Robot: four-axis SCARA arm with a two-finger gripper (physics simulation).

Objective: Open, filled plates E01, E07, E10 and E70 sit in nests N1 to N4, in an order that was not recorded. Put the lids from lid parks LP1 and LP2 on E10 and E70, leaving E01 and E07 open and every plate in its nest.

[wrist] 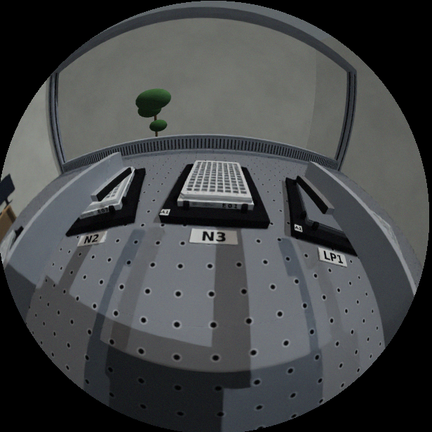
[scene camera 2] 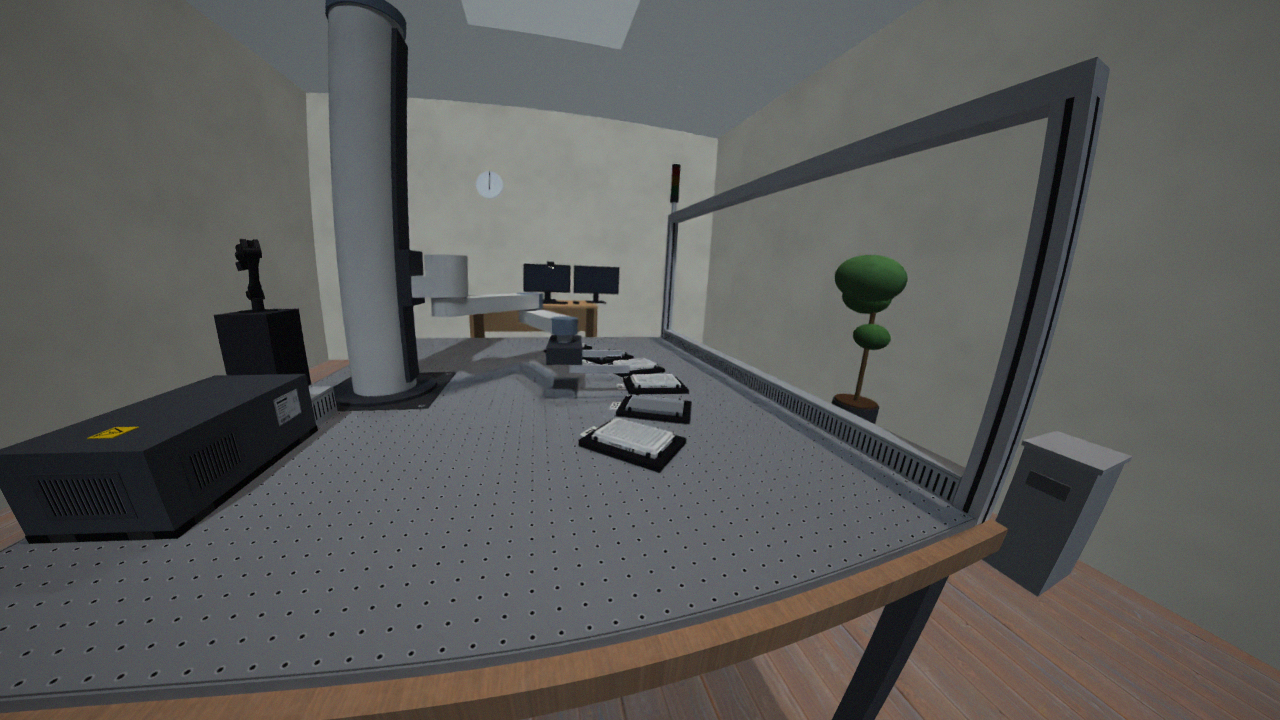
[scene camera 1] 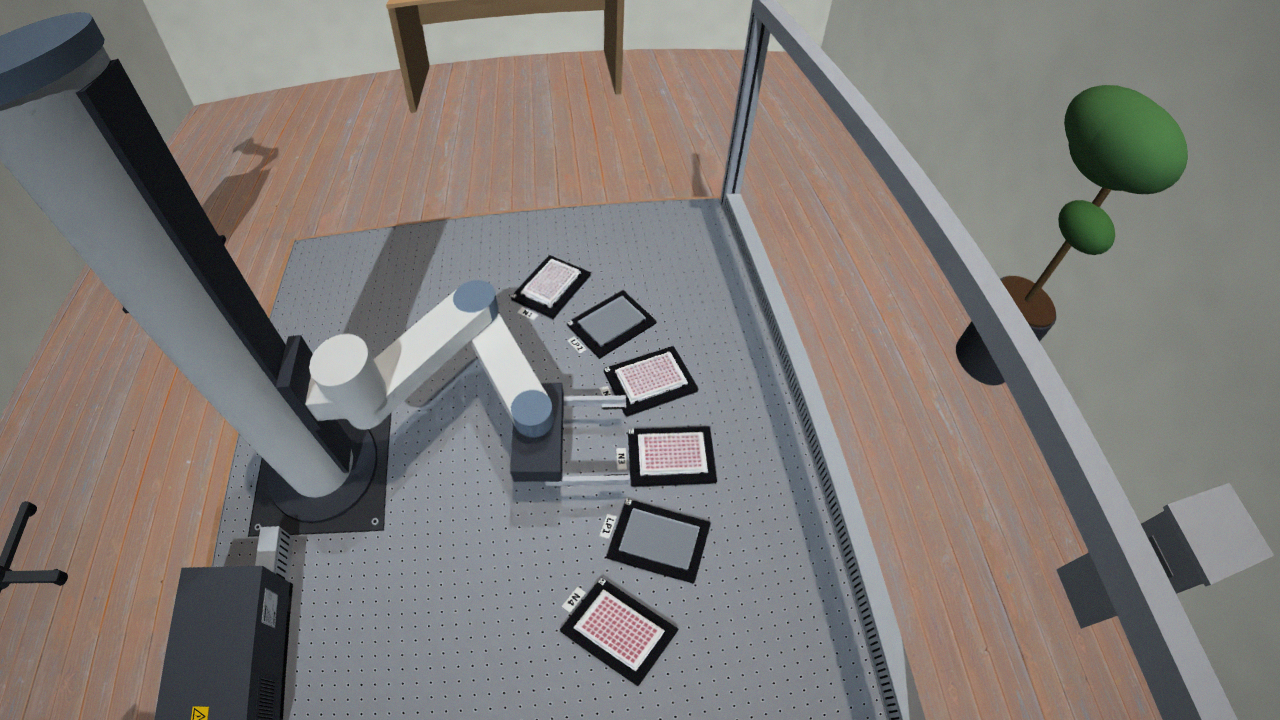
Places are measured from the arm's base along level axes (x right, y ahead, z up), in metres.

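Pixels of known places: gripper, between the fingertips: [scene camera 2: 625, 360] [scene camera 1: 627, 438]; arm's base, origin of its link: [scene camera 2: 387, 393] [scene camera 1: 323, 468].
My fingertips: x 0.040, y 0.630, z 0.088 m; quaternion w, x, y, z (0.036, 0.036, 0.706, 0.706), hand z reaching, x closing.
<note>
Ahead of a thing's pixels: the offset from my fingertips to its middle. "spot": to the spot under its first point.
My gripper [scene camera 1: 626, 441] [wrist: 213, 157] is open and empty, level, with its fingertips short of nest N3 @(dx +0.012, dy +0.086, dz -0.064 m) [scene camera 1: 673, 480] [wrist: 215, 217]. Open plate E01 @(dx +0.012, dy +0.086, dz -0.056 m) [scene camera 1: 673, 452] [wrist: 215, 182] sits in N3, its label readable between the fingers. Open plate E07 @(dx -0.169, dy +0.075, dz -0.056 m) [scene camera 1: 651, 376] [wrist: 102, 210] sits in N2, partly behind the left finger in the wrist view. Open plates sit in N1 @(dx -0.465, dy -0.116, dz -0.056 m) [scene camera 1: 551, 281] and N4 @(dx +0.336, dy -0.062, dz -0.056 m) [scene camera 1: 619, 629] [scene camera 2: 631, 437]; their labels are not readable. One grey lid @(dx +0.180, dy +0.033, dz -0.061 m) [scene camera 1: 660, 539] [scene camera 2: 656, 405] lies in LP1, another lid @(dx -0.334, dy +0.013, dz -0.061 m) [scene camera 1: 611, 322] in LP2.
The nests and parks form an arc on the perforated table. A slotted rail and framed screen @(spot: dx +0.649, dy +0.374, dz +0.223 m) [scene camera 2: 1014, 313] [wrist: 352, 115] stand behind them. The arm's column [scene camera 1: 192, 295] [scene camera 2: 362, 197] and a dark control box [scene camera 1: 223, 635] [scene camera 2: 161, 447] stand on the opposite side.
</note>
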